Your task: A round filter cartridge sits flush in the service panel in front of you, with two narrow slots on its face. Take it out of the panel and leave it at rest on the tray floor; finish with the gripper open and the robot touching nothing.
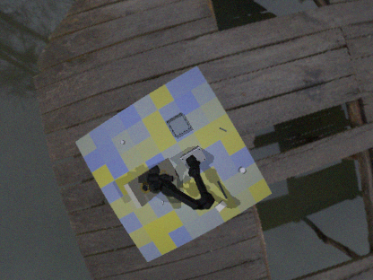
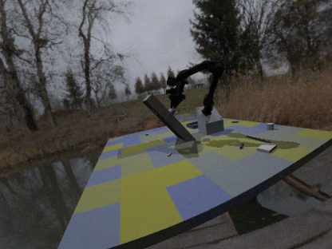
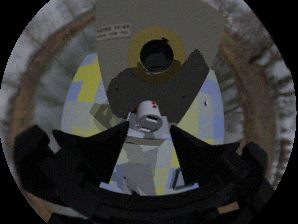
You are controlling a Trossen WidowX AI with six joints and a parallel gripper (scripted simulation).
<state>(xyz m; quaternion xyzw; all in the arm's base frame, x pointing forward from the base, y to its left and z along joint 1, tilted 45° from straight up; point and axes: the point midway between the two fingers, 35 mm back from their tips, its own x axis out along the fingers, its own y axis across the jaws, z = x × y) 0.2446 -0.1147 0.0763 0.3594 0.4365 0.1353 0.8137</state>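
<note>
Now: gripper tip 1 cm short of the white round cartridge and 2 cm above it. Also, from my gripper tip: white flat block: 23 cm behind, 53 cm to the left, 24 cm below; white dot: 13 cm ahead, 42 cm to the right, 24 cm below; square tray: 35 cm behind, 25 cm to the right, 23 cm below.
</note>
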